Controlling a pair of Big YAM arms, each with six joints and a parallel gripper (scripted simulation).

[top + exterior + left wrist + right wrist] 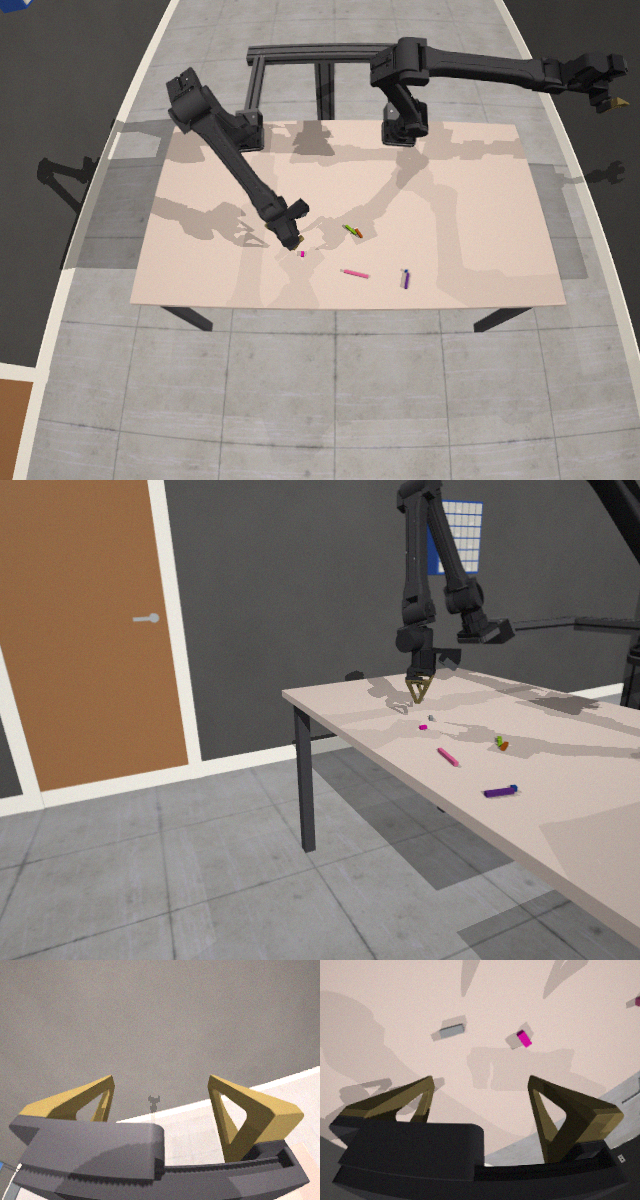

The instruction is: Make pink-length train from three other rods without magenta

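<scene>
Now: the lime rod 70 mm behind my right hand, 240 mm to the left of it and 80 mm below it. Round my right hand: magenta rod 30 mm ahead, 50 mm to the left, 80 mm below; then pink rod 110 mm ahead, 250 mm to the left, 80 mm below; then grey rod 50 mm behind, 80 mm below.
</scene>
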